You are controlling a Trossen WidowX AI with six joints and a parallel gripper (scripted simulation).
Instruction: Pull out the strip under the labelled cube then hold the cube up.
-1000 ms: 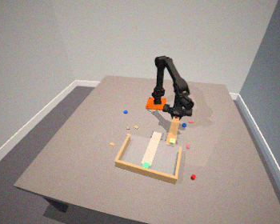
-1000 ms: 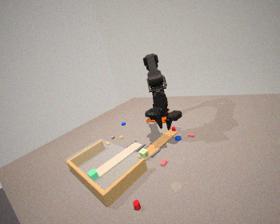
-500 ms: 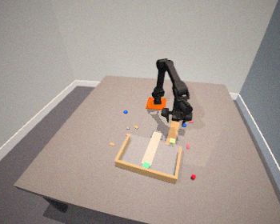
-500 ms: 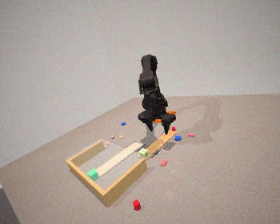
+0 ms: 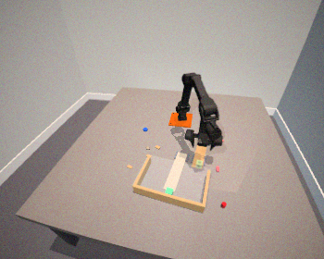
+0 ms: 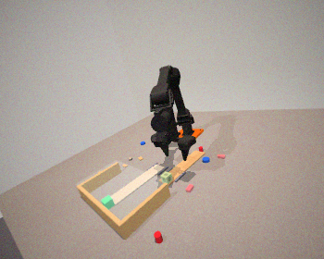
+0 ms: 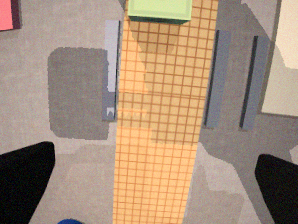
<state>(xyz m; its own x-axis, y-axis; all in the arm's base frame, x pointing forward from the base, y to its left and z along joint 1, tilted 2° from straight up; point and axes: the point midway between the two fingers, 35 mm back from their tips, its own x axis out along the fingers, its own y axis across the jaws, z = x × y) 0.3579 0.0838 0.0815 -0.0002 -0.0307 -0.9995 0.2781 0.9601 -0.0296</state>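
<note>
My gripper tip is now 7 cm short of the labelled cube, 4 cm above it and 2 cm to the left of it. From my gripper tip the other things lie so: gridded strip (6 cm below, 4 cm behind, 1 cm to the left).
</note>
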